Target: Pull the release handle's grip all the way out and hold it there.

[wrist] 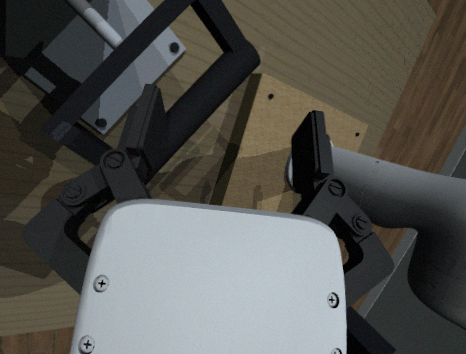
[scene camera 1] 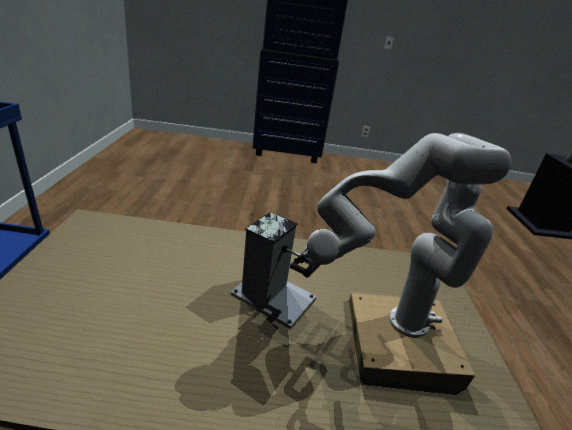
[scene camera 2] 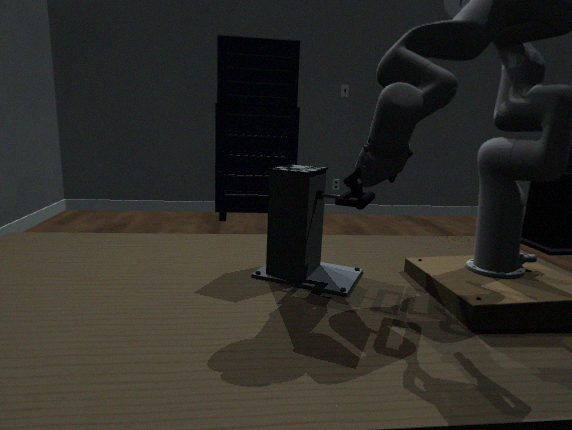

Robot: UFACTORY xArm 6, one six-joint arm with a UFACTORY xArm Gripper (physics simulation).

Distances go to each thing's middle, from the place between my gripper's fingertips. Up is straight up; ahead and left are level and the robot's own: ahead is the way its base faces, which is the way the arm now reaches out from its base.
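Measured from the grey base plate (scene camera 2: 331,278), my gripper is now 230 mm above it, and it is also 60 mm to the left of the plate and 130 mm short of it.
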